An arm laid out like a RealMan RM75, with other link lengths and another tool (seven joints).
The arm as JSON. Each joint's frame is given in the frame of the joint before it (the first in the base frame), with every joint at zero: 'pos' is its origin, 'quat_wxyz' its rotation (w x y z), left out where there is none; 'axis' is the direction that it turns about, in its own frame. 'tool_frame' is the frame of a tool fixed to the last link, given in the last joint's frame.
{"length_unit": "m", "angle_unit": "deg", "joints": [
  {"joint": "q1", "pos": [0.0, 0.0, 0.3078], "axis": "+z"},
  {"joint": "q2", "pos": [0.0, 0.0, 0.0], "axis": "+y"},
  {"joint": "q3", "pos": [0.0, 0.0, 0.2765], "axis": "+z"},
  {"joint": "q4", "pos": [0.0, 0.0, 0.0], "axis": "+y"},
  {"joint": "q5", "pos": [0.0, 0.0, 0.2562], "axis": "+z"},
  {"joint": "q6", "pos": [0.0, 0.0, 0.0], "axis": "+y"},
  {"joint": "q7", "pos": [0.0, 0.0, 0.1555], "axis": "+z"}
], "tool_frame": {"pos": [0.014, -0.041, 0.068], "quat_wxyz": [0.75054, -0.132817, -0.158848, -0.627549]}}
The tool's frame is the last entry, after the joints.
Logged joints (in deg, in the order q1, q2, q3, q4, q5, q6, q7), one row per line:
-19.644 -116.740 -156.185 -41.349 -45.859 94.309 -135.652
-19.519 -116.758 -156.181 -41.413 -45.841 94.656 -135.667
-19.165 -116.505 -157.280 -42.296 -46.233 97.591 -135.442
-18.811 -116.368 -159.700 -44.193 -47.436 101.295 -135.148
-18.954 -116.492 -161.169 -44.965 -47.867 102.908 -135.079
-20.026 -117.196 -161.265 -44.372 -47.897 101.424 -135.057
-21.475 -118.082 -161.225 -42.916 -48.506 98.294 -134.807
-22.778 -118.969 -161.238 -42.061 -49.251 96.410 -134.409
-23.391 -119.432 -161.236 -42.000 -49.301 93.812 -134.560
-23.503 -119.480 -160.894 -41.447 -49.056 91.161 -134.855
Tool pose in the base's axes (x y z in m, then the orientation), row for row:
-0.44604 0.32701 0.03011 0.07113 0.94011 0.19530 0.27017
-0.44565 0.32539 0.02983 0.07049 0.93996 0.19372 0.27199
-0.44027 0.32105 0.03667 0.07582 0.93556 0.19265 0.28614
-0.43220 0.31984 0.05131 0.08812 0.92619 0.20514 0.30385
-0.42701 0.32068 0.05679 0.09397 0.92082 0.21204 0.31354
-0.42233 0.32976 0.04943 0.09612 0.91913 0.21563 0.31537
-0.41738 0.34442 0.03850 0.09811 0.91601 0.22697 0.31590
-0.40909 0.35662 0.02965 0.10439 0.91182 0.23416 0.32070
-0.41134 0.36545 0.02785 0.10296 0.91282 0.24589 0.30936
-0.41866 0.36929 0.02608 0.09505 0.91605 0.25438 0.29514
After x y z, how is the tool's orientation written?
As a quaternion, x y z w.
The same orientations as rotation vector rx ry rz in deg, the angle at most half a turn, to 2 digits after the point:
10.98 145.15 30.15
10.87 144.99 29.88
11.61 143.28 29.50
13.38 140.59 31.14
14.20 139.11 32.03
14.51 138.73 32.55
14.80 138.22 34.25
15.72 137.27 35.25
15.59 138.19 37.22
14.49 139.66 38.78

